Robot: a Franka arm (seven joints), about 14 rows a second.
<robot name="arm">
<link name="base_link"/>
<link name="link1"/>
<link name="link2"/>
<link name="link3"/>
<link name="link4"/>
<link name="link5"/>
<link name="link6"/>
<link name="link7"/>
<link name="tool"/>
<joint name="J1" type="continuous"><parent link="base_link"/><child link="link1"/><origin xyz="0 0 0.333" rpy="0 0 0"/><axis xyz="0 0 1"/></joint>
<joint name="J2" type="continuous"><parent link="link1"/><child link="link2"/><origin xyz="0 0 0" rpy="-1.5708 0 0"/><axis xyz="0 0 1"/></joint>
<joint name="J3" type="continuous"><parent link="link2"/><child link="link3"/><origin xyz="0 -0.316 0" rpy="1.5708 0 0"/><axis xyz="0 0 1"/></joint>
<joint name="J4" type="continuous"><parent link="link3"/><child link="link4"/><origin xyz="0.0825 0 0" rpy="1.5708 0 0"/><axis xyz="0 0 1"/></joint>
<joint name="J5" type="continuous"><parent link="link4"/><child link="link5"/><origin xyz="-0.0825 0.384 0" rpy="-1.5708 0 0"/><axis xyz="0 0 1"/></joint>
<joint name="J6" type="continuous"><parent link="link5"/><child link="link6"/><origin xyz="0 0 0" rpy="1.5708 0 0"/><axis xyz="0 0 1"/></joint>
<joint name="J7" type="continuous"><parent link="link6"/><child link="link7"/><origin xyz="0.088 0 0" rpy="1.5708 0 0"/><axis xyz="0 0 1"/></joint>
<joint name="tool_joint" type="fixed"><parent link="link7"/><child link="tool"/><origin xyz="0 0 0.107" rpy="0 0 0"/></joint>
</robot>
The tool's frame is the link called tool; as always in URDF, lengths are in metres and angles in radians. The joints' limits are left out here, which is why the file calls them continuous.
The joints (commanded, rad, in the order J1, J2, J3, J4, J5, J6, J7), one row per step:
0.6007, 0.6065, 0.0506, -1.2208, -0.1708, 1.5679, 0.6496
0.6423, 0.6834, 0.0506, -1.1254, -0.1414, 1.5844, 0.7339
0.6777, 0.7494, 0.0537, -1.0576, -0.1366, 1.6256, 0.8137
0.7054, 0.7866, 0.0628, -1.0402, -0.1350, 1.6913, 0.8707
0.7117, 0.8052, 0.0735, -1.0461, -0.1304, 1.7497, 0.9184
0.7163, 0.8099, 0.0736, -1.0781, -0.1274, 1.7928, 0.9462
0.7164, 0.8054, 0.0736, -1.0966, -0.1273, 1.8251, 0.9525
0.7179, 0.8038, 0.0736, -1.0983, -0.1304, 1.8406, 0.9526
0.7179, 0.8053, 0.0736, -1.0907, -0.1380, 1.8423, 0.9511
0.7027, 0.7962, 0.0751, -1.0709, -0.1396, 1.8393, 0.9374
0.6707, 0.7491, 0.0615, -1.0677, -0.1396, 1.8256, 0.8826
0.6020, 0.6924, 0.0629, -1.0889, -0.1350, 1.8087, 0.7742
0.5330, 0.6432, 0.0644, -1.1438, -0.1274, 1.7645, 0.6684
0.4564, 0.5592, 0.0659, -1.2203, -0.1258, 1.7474, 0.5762
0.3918, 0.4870, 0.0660, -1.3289, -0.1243, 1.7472, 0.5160
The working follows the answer.
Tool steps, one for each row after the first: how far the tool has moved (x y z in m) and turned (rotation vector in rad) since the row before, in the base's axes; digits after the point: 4 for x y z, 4 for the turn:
-0.0028, 0.0374, -0.0107, 0.0376, -0.0281, -0.0477
-0.0037, 0.0323, -0.0144, 0.0289, -0.0425, -0.0393
-0.0082, 0.0271, -0.0149, 0.0364, -0.0362, -0.0169
-0.0029, 0.0127, -0.0122, 0.0330, -0.0211, -0.0297
-0.0032, 0.0038, -0.0152, 0.0073, -0.0045, -0.0191
-0.0001, 0.0012, -0.0027, 0.0134, -0.0130, -0.0030
0.0003, 0.0018, 0.0017, 0.0090, -0.0127, 0.0036
0.0016, 0.0004, 0.0026, 0.0004, -0.0105, 0.0037
0.0096, -0.0067, 0.0161, 0.0168, -0.0184, -0.0013
0.0186, -0.0256, 0.0358, 0.0122, -0.0313, 0.0115
0.0246, -0.0447, 0.0309, 0.0054, -0.0067, 0.0385
0.0153, -0.0492, 0.0061, -0.0308, 0.0505, 0.0342
0.0104, -0.0556, 0.0229, -0.0094, 0.0149, 0.0175
0.0005, -0.0484, -0.0008, -0.0192, 0.0374, -0.0014

Tool pose at each row, in the base's axes (x y z in m, rotation vector in rad; rounded; the steps above come from the unrounded poses):
0.5712, 0.4020, 0.4034, 2.8684, 0.0261, -0.1745
0.5684, 0.4395, 0.3927, 2.9101, -0.0450, -0.1444
0.5648, 0.4718, 0.3783, 2.9423, -0.1082, -0.0905
0.5566, 0.4988, 0.3634, 2.9804, -0.1382, -0.0421
0.5537, 0.5116, 0.3512, 3.0124, -0.1862, -0.0166
0.5504, 0.5154, 0.3360, 3.0182, -0.2158, -0.0123
0.5504, 0.5165, 0.3332, 3.0321, -0.2223, 0.0056
0.5507, 0.5184, 0.3349, 3.0422, -0.2186, 0.0242
0.5522, 0.5188, 0.3375, 3.0436, -0.2139, 0.0404
0.5618, 0.5121, 0.3536, 3.0608, -0.2186, 0.0668
0.5804, 0.4865, 0.3895, 3.0751, -0.2040, 0.1145
0.6050, 0.4418, 0.4204, 3.0852, -0.1457, 0.1262
0.6202, 0.3927, 0.4266, 3.0578, -0.0880, 0.0513
0.6306, 0.3370, 0.4494, 3.0492, -0.0600, 0.0299
0.6311, 0.2886, 0.4486, 3.0293, -0.0588, -0.0265

